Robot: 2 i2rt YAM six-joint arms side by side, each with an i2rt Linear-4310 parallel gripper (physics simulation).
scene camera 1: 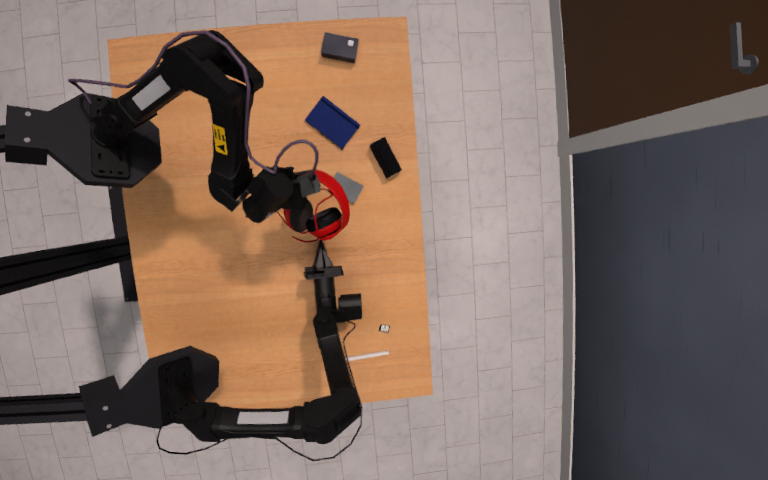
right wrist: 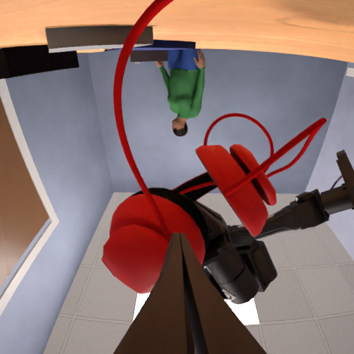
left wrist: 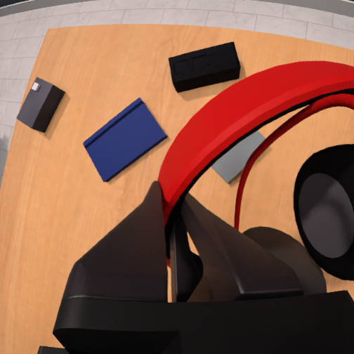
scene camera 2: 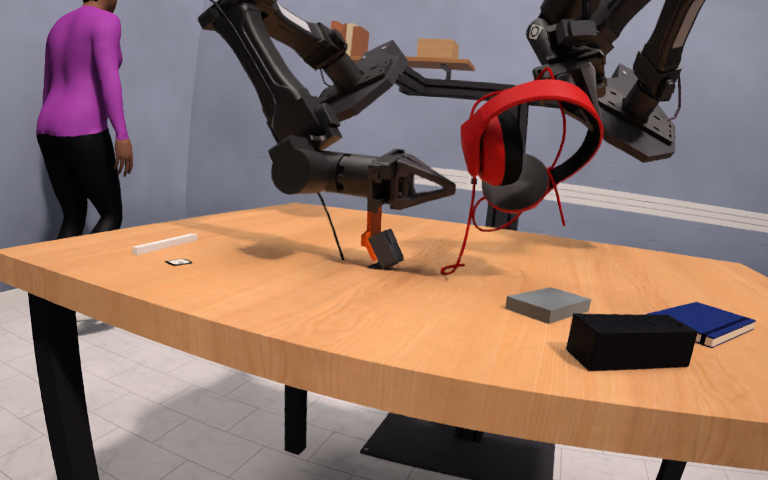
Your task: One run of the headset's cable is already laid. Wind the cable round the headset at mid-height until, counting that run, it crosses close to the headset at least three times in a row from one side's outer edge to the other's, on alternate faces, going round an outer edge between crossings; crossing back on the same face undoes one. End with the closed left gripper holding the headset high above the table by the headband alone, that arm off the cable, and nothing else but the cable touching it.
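Frame: origin at the left arm's base, x back, y right, z up, level; centimetres.
Seen in the pictures: left gripper, fingertip midpoint: (scene camera 2: 597, 127); right gripper, fingertip midpoint: (scene camera 2: 455, 189); left arm's base, origin of the base link: (scene camera 1: 108, 137) (scene camera 2: 632, 113); right arm's base, origin of the base link: (scene camera 1: 175, 391) (scene camera 2: 353, 85).
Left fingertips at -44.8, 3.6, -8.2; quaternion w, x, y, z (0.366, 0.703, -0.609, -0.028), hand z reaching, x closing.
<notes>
Offsets run from my left fingertips to a thing's top centre, as dx, dy, dz. "spot": to the spot under its first point.
A red headset {spot: -8.4, +5.9, +2.8} (scene camera 1: 344, 199) (scene camera 2: 538, 92) (left wrist: 215, 120) hangs above the table, with red and black ear cups. My left gripper (left wrist: 164, 190) is shut on its headband; its tips are partly hidden in the scene views. The thin red cable {spot: -4.6, +14.1, -12.4} (scene camera 2: 471, 212) (left wrist: 241, 187) (right wrist: 118, 100) hangs from the left-hand cup in scene camera 2 to a small curl at the table. Other lengths run behind the headband and loop under the grey-padded cup. My right gripper (scene camera 1: 321, 243) (scene camera 2: 453, 187) (right wrist: 176, 239) is shut beside the headset, with no cable seen between its fingers. The contact at its tips is unclear.
A grey block {-8.0, +2.3, -20.2} (scene camera 1: 350, 189) (scene camera 2: 548, 304), a black box {-19.1, -7.5, -18.2} (scene camera 1: 385, 157) (scene camera 2: 631, 342) and a blue notebook {-2.7, -16.6, -20.5} (scene camera 1: 333, 122) (scene camera 2: 705, 322) lie on the table near the headset. A dark box {-3.0, -38.4, -17.6} (scene camera 1: 339, 48) lies farther up; a white stick {-18.5, +54.5, -20.7} (scene camera 1: 368, 356) (scene camera 2: 165, 243) lies near the right arm.
</notes>
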